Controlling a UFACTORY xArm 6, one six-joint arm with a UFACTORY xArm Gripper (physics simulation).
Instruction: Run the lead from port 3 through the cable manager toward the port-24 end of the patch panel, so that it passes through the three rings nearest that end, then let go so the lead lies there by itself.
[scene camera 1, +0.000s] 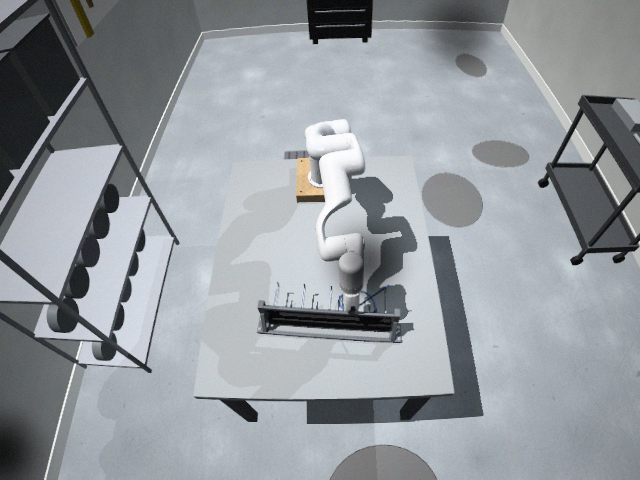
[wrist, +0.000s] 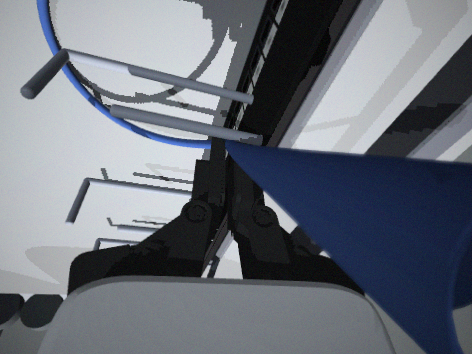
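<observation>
My gripper (scene camera 1: 352, 310) (wrist: 226, 157) is shut on the blue lead (scene camera 1: 372, 298) (wrist: 150, 135), at the rear side of the patch panel (scene camera 1: 305, 311) (wrist: 256, 62). In the wrist view the lead curves from the upper left past a grey ring (wrist: 160, 76) to the fingertips; whether it passes inside that ring is unclear. Beyond the fingertips it spreads wide and blurred to the right, close to the camera. Another ring (wrist: 79, 200) stands lower left, apart from the lead. In the scene view, upright ring parts (scene camera 1: 303, 295) stand left of the gripper. Port numbers cannot be read.
The panel's frame stands on the grey table (scene camera 1: 242, 372), with an end bracket (scene camera 1: 395, 326) at the right. The arm's base is on a wooden block (scene camera 1: 305, 192) at the back. A shelf rack (scene camera 1: 105, 111) is at the left and a cart (scene camera 1: 566, 131) at the right.
</observation>
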